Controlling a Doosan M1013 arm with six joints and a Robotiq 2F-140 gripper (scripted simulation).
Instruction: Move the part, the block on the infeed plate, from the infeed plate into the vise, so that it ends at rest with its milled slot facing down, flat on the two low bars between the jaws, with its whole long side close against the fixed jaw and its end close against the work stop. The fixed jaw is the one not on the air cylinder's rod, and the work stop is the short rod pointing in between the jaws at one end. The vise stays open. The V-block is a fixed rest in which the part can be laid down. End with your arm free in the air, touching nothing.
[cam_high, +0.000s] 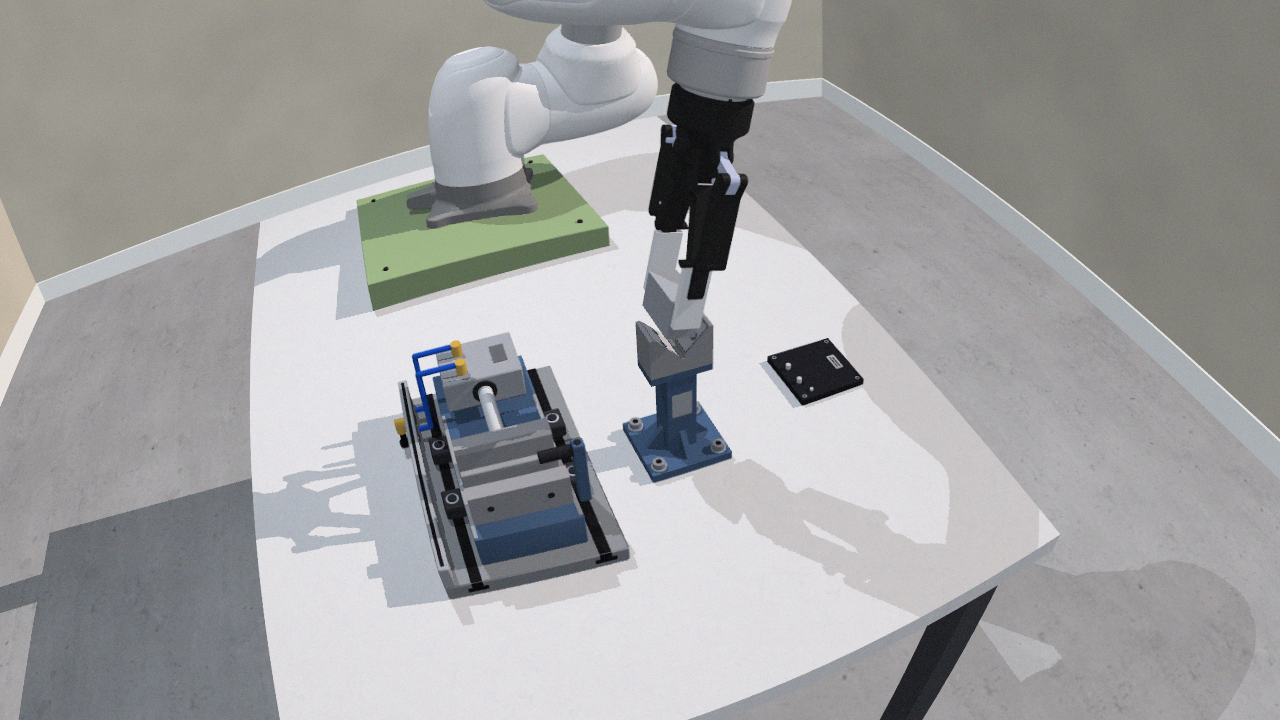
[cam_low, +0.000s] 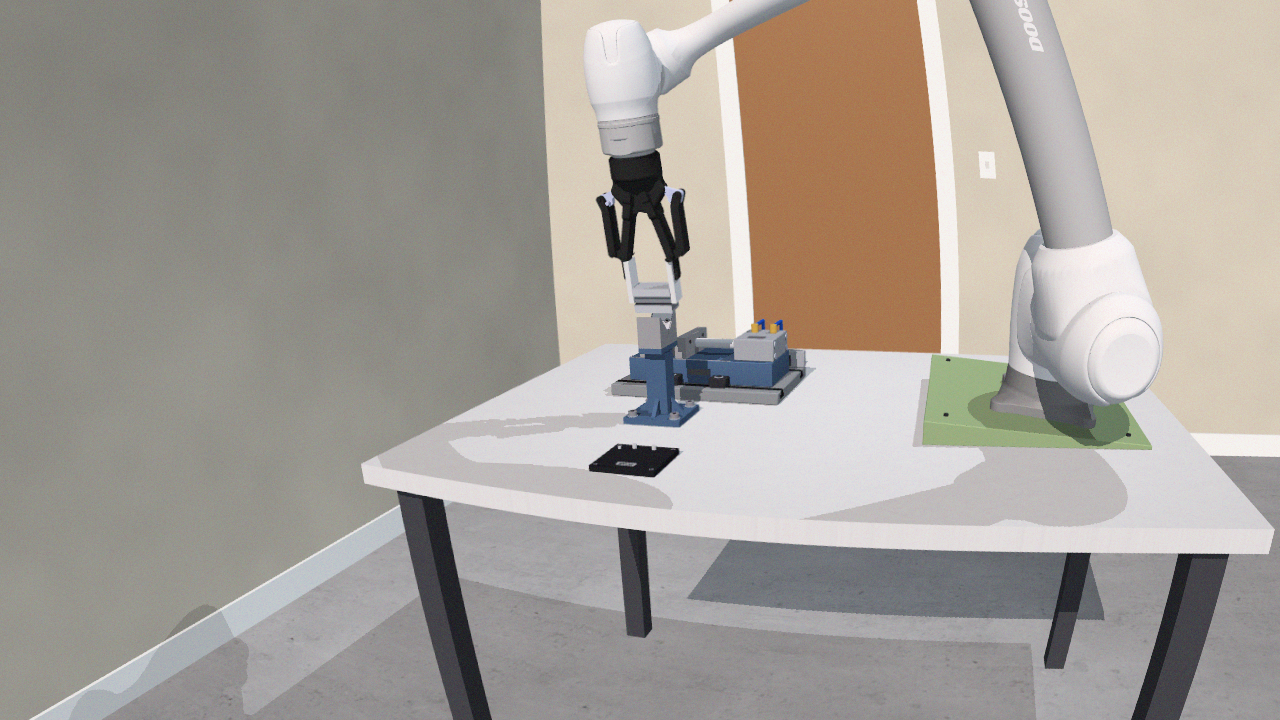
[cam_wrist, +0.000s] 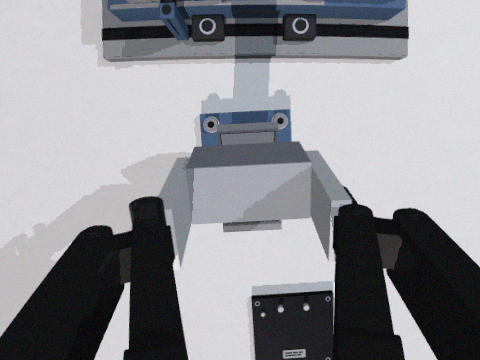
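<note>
My gripper is now 30 mm above the part. The rest, counted from my hand: blue work stop post (150 mm below, 110 mm to the right, 80 mm ahead); then blue v-block stand (150 mm below); then work stop (130 mm to the right, 120 mm below, 80 mm ahead).
</note>
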